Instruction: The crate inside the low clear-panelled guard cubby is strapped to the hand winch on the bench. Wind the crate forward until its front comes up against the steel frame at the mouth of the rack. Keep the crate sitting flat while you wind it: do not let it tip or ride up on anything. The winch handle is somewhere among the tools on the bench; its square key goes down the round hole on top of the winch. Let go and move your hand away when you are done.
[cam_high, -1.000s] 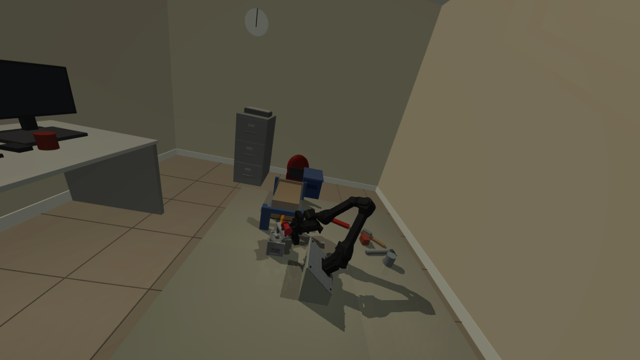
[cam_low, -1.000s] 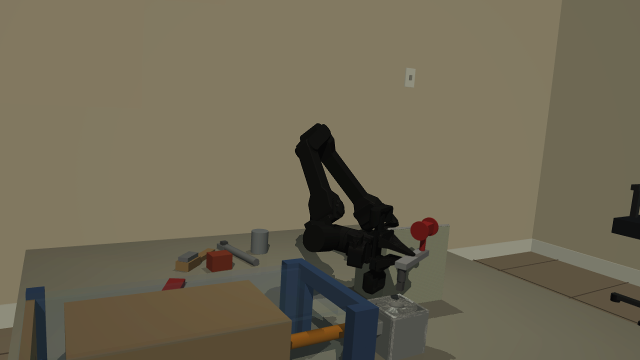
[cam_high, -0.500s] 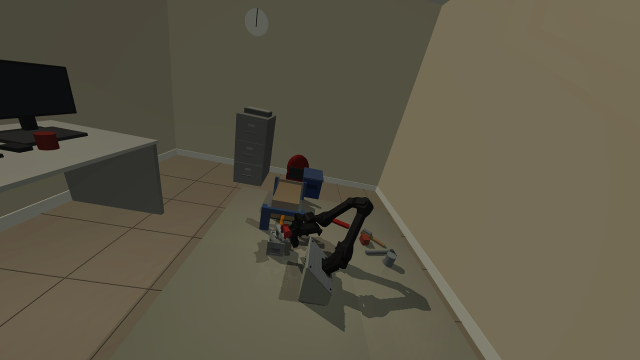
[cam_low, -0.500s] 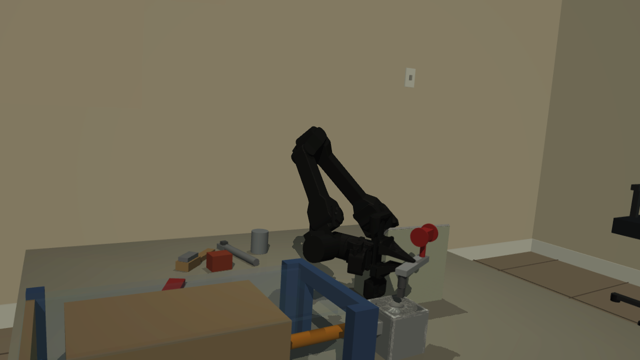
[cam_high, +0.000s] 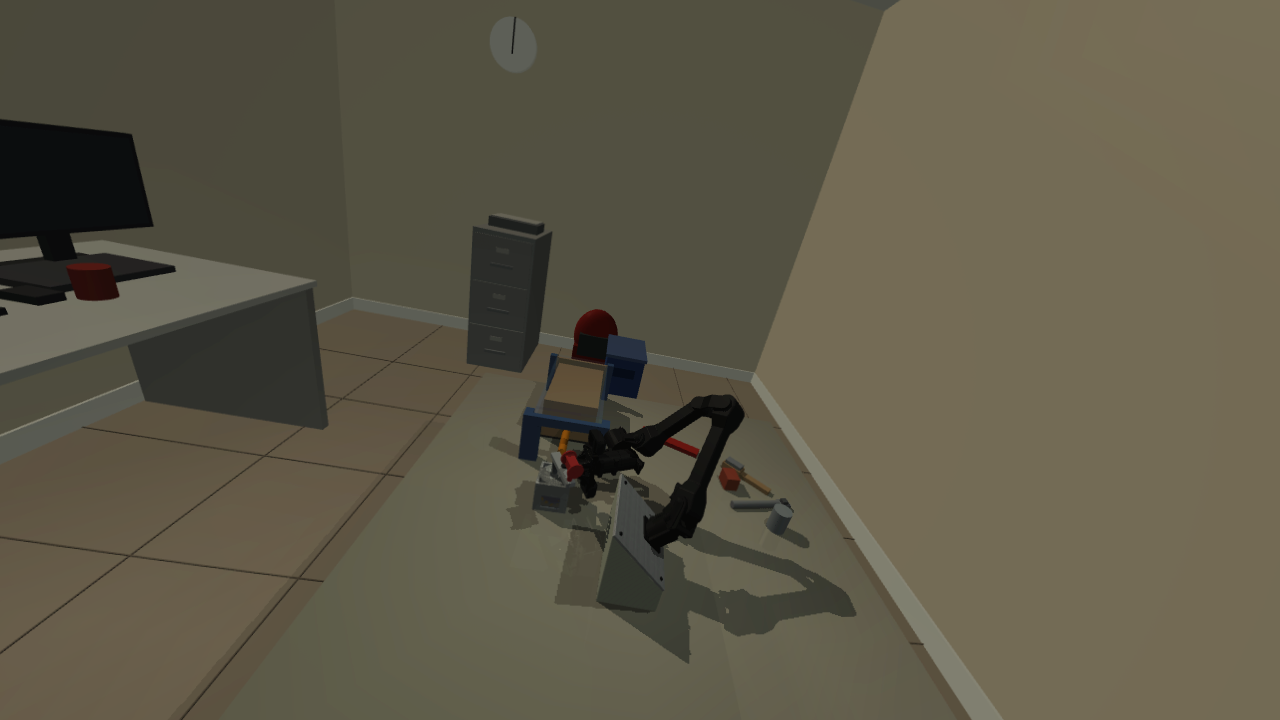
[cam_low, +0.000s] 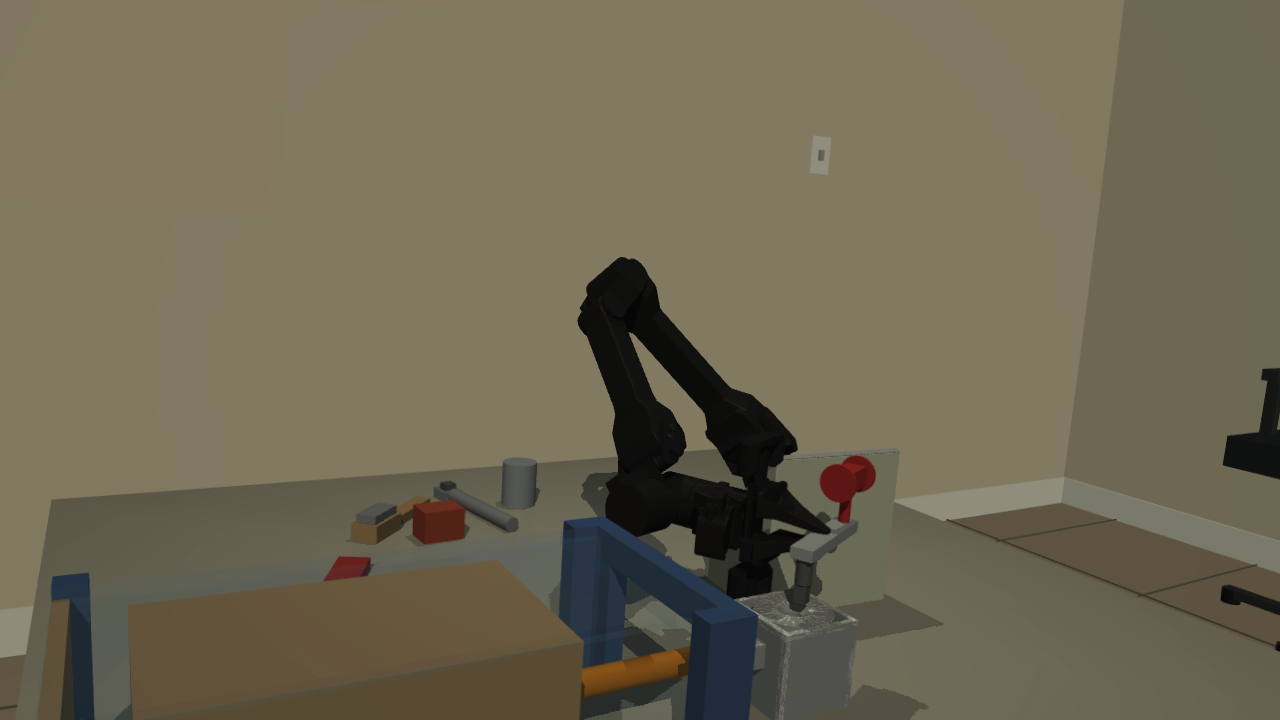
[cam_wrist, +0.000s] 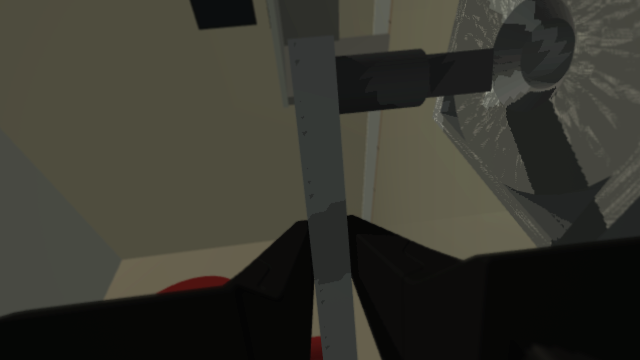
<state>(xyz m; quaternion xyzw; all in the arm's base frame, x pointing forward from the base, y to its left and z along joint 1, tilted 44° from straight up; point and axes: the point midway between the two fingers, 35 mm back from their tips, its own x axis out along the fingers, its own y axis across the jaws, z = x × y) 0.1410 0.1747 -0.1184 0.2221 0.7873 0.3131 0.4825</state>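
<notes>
Now: the red knob 40 mm behind my gripper tip, 40 mm above it and 30 mm to the right of it. From my gripper tip the other things lie so: clear-panelled cubby (450 mm ahead, 40 mm below, 20 mm to the left); then grey winch (120 mm below, 30 mm ahead, 10 mm to the left); then winch handle (10 mm to the right, 10 mm behind, 10 mm above).
</notes>
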